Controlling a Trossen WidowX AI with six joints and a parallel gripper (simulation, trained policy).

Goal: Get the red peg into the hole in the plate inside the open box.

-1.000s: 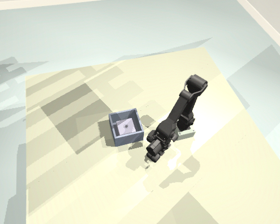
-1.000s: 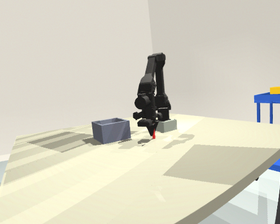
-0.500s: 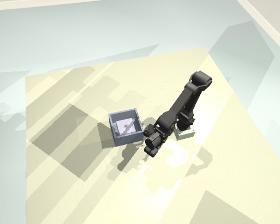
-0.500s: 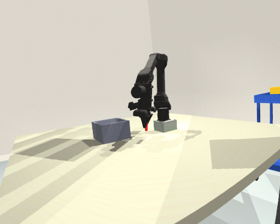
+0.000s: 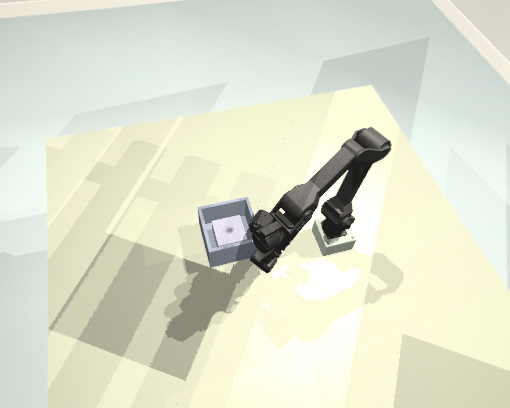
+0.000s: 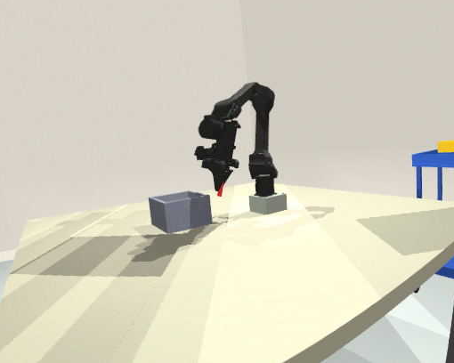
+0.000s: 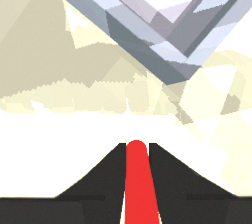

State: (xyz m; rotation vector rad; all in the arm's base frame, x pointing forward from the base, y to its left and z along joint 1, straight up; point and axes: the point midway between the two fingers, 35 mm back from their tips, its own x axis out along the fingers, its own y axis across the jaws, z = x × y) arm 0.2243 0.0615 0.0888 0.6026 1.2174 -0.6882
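Now: the grey-blue box 8 cm ahead of my gripper tip, 13 cm to the right of it and 9 cm below it. From my gripper tip the other things lie so: red peg 1 cm behind, 1 cm to the left, 2 cm above.
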